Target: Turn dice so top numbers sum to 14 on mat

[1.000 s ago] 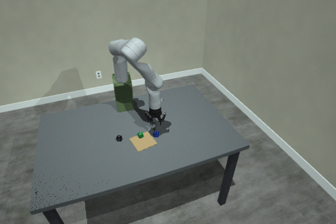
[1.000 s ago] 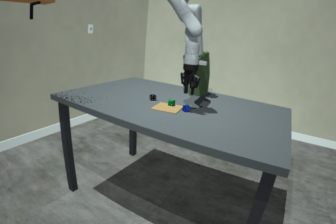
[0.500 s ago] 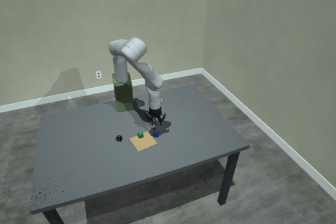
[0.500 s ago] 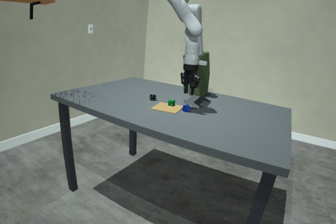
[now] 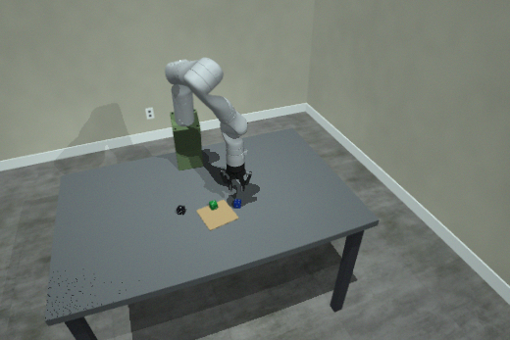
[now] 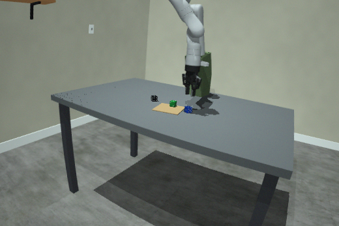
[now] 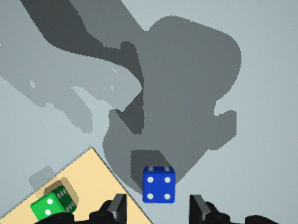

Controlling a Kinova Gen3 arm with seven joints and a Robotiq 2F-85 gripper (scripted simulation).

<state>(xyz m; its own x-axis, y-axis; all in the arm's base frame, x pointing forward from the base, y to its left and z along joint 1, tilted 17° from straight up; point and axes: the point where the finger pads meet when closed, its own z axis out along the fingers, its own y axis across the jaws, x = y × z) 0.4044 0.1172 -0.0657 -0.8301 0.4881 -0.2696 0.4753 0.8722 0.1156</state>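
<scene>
Now: the blue die 9 cm below my hand. The rest, counted from my hand: tan mat (10 cm to the right, 10 cm below, 2 cm ahead); then black die (25 cm to the right, 9 cm below, 5 cm behind); then green die (10 cm to the right, 9 cm below, 3 cm behind).
</scene>
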